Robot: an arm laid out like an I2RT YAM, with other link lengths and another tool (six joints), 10 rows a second.
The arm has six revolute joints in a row. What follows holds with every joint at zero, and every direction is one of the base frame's. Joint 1 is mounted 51 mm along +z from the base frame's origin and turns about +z. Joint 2 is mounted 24.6 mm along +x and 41.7 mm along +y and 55.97 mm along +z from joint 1 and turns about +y. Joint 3 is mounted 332.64 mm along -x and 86.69 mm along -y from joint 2 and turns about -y. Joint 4 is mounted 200.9 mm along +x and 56.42 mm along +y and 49.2 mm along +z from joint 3 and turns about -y. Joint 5 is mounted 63.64 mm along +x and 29.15 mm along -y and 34.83 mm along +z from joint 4 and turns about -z. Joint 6 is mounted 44.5 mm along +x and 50.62 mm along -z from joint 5 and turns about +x. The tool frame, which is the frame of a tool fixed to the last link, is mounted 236 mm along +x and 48 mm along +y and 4 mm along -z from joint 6; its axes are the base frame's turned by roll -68.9, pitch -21.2 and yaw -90 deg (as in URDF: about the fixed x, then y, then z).
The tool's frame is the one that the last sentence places.
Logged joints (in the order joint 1, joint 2, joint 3, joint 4, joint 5, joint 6), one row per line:
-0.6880, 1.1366, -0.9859, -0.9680, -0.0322, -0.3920
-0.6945, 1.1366, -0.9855, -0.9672, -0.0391, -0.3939
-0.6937, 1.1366, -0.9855, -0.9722, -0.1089, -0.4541
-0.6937, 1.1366, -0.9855, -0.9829, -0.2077, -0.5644
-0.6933, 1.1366, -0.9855, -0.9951, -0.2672, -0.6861
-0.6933, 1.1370, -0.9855, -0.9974, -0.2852, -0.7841
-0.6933, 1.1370, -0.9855, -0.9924, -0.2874, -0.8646
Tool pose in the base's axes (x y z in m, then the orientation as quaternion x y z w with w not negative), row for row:
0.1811, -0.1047, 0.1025, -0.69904, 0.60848, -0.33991, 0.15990
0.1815, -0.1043, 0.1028, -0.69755, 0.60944, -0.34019, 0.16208
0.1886, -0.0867, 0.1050, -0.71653, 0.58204, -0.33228, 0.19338
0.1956, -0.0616, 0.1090, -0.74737, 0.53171, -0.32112, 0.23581
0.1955, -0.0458, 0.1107, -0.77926, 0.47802, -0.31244, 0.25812
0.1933, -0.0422, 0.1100, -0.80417, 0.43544, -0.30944, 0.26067
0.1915, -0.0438, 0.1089, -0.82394, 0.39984, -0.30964, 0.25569
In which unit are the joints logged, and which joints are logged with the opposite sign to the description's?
The joints are logged in radians. Opposite sign: joint 3.
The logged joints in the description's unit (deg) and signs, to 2 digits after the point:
-39.42, 65.12, 56.49, -55.46, -1.84, -22.46
-39.79, 65.12, 56.46, -55.42, -2.24, -22.57
-39.75, 65.12, 56.46, -55.70, -6.24, -26.02
-39.75, 65.12, 56.46, -56.32, -11.90, -32.34
-39.72, 65.12, 56.46, -57.02, -15.31, -39.31
-39.72, 65.15, 56.46, -57.15, -16.34, -44.93
-39.72, 65.15, 56.46, -56.86, -16.47, -49.54

